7 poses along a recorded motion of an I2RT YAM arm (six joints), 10 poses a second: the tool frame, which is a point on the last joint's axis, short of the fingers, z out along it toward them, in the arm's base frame.
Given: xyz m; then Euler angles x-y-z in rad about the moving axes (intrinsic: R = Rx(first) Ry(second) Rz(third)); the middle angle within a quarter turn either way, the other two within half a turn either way.
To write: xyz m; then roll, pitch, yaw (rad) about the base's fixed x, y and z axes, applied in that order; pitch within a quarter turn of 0, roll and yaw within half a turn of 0. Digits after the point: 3 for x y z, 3 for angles.
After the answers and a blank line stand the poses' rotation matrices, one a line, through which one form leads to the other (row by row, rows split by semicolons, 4 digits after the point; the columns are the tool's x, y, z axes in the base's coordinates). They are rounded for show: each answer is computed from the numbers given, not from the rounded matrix.
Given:
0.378, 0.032, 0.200, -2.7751, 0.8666, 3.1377
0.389, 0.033, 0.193, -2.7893, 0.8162, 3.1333
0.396, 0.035, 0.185, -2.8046, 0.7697, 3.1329
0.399, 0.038, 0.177, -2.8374, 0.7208, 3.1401
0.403, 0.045, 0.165, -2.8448, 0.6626, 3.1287
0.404, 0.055, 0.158, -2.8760, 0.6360, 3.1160
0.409, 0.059, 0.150, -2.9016, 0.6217, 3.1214
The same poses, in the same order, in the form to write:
0.378, 0.032, 0.200, 2.610, 0.794, 2.747
0.389, 0.033, 0.193, 2.656, 0.757, 2.800
0.396, 0.035, 0.185, 2.695, 0.720, 2.842
0.399, 0.038, 0.177, 2.747, 0.682, 2.886
0.403, 0.045, 0.165, 2.780, 0.634, 2.932
0.404, 0.055, 0.158, 2.833, 0.618, 2.980
0.409, 0.059, 0.150, 2.863, 0.607, 2.996

-0.6474 -0.0025 0.7621; 0.2695 0.9346 0.2320; -0.7129 0.3556 -0.6044
-0.6850 -0.0057 0.7285; 0.2436 0.9406 0.2364; -0.6866 0.3394 -0.6429
-0.7181 -0.0062 0.6959; 0.2219 0.9457 0.2374; -0.6596 0.3249 -0.6777
-0.7513 -0.0011 0.6600; 0.1963 0.9544 0.2250; -0.6301 0.2986 -0.7168
-0.7883 -0.0102 0.6152; 0.1676 0.9585 0.2306; -0.5920 0.2848 -0.7539
-0.8042 -0.0206 0.5940; 0.1312 0.9686 0.2112; -0.5797 0.2477 -0.7763
-0.8127 -0.0164 0.5824; 0.1188 0.9739 0.1932; -0.5704 0.2262 -0.7896

